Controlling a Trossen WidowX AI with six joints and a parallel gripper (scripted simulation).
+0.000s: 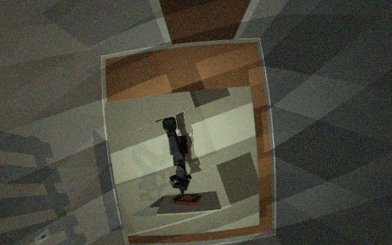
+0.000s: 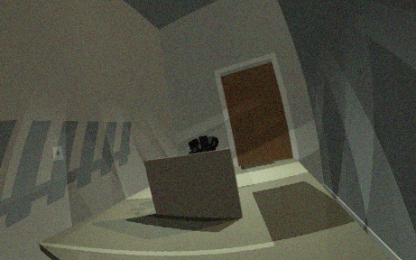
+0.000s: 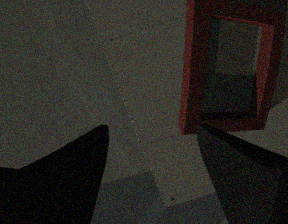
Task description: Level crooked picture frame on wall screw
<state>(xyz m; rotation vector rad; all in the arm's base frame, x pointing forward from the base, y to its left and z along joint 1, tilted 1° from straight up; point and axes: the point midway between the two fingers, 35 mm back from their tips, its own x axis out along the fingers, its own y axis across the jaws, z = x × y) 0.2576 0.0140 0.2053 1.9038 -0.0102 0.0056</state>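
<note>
Right now the picture frame is 130 mm ahead of my gripper tip, 110 mm below it and 20 mm to the left of it. Also, from my gripper tip: wall panel 140 mm ahead, 120 mm below, 20 mm to the left.
</note>
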